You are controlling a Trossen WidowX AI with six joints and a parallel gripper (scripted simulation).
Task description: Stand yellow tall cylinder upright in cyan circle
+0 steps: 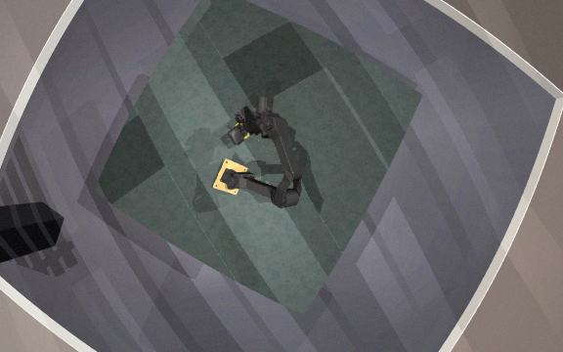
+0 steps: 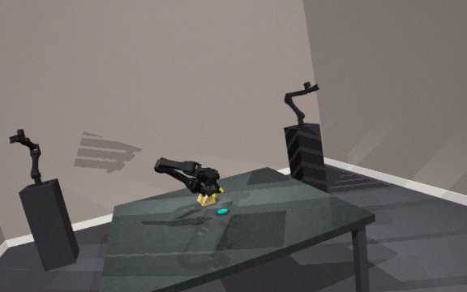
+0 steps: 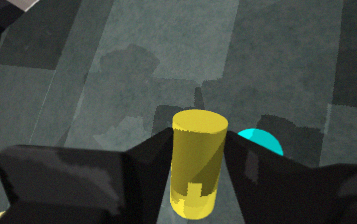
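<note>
The cyan circle lies 30 mm ahead of my gripper tip, 20 mm to the right of it and 120 mm below it. Round my gripper tip: yellow tall cylinder: 10 mm behind, 20 mm to the right, 10 mm below.
</note>
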